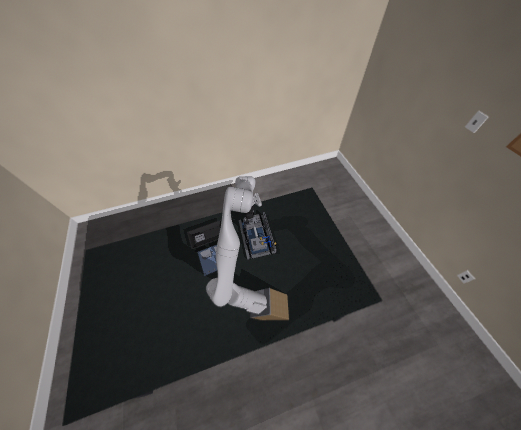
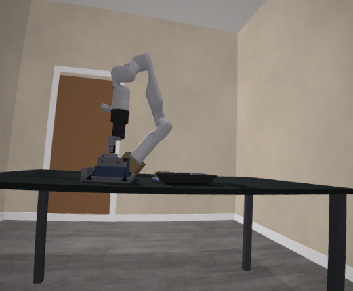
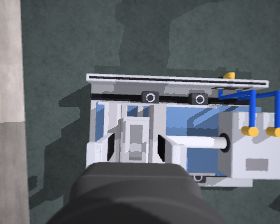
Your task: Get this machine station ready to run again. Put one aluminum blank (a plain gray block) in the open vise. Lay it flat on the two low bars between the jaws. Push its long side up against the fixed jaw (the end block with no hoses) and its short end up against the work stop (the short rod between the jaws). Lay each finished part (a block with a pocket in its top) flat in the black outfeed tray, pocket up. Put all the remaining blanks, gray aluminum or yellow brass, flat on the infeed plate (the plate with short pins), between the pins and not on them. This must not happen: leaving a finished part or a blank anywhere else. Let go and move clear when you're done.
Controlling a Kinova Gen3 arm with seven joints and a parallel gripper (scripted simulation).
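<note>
Now: the vise 10 cm below my hand, 7 cm behind it and 1 cm to the left of it. Round my hand: bluish plate: 31 cm to the left, 13 cm below, 12 cm behind; then yellow brass blank: 26 cm to the left, 17 cm behind, 11 cm below.
</note>
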